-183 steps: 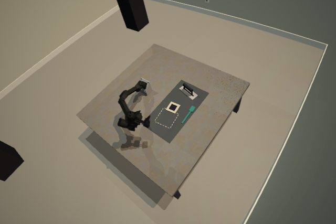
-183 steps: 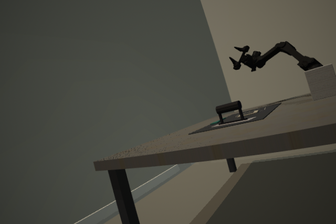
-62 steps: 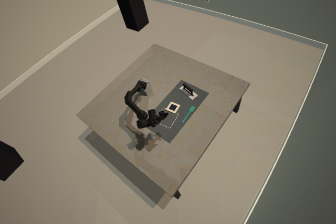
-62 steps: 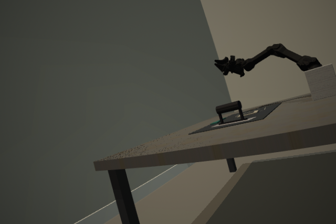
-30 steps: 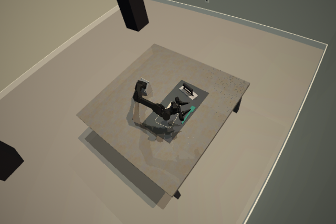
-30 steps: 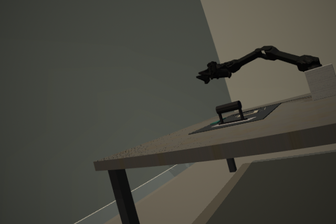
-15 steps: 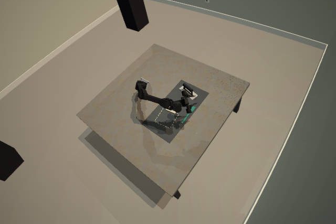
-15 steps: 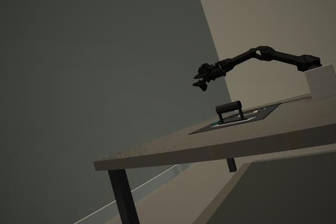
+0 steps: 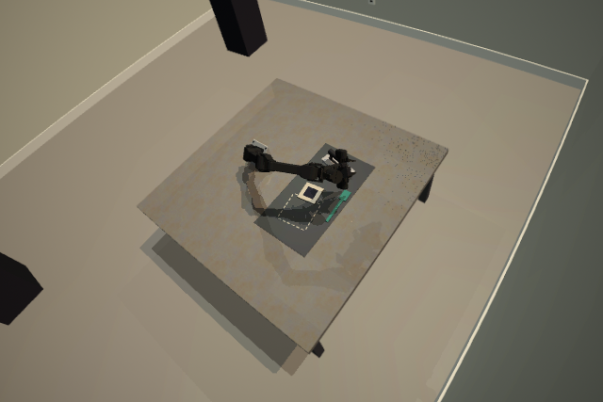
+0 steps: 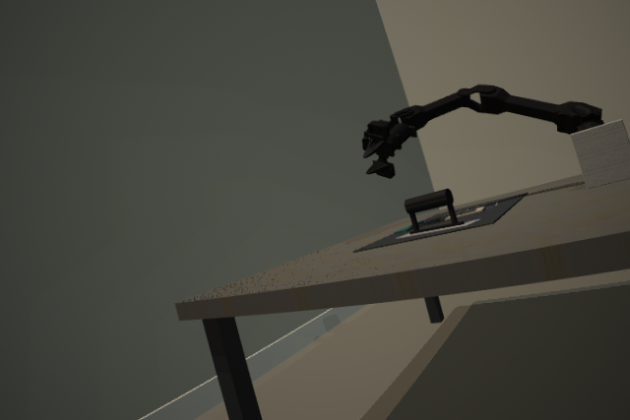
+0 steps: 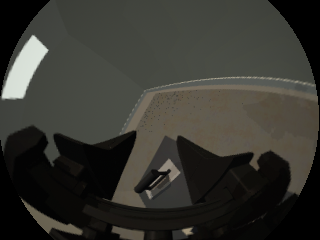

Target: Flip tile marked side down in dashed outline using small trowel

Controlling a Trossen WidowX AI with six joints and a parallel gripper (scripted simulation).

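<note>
The black-handled float is 20 cm behind my gripper tip, 10 cm to the left of it and 17 cm below it. Also, from my gripper tip: dark mat: 18 cm behind, 13 cm to the right, 23 cm below; then green trowel: 4 cm behind, 11 cm to the right, 21 cm below; then cream tile: 20 cm behind, 14 cm to the right, 21 cm below.
</note>
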